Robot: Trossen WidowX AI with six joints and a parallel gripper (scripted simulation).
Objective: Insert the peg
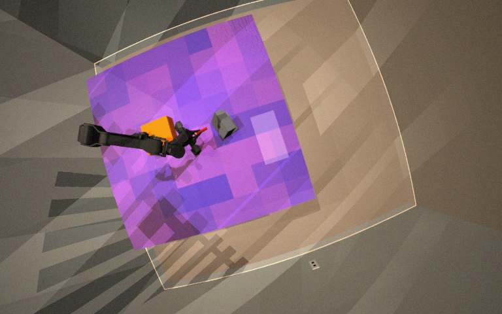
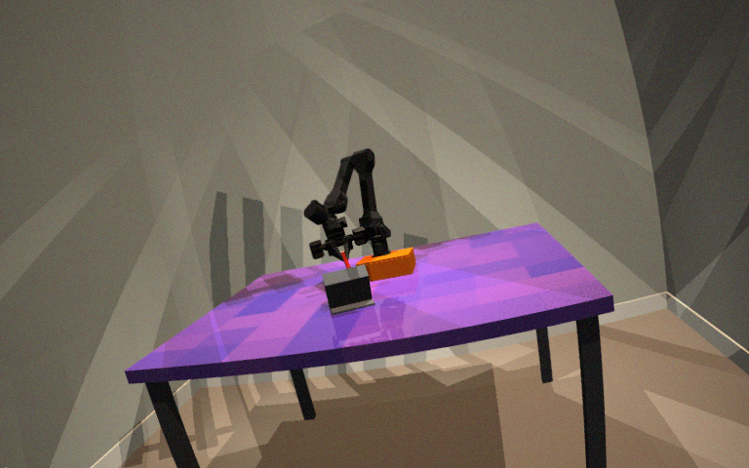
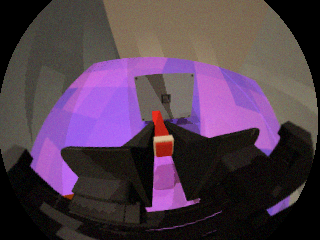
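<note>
Now: gripper tip 120 mm short of the grey sloped panel, 70 mm above it and 10 mm to the right of it. The rest, counted from my gripper tip: dark red peg: 10 mm to the right, 10 mm behind, 10 mm above.
</note>
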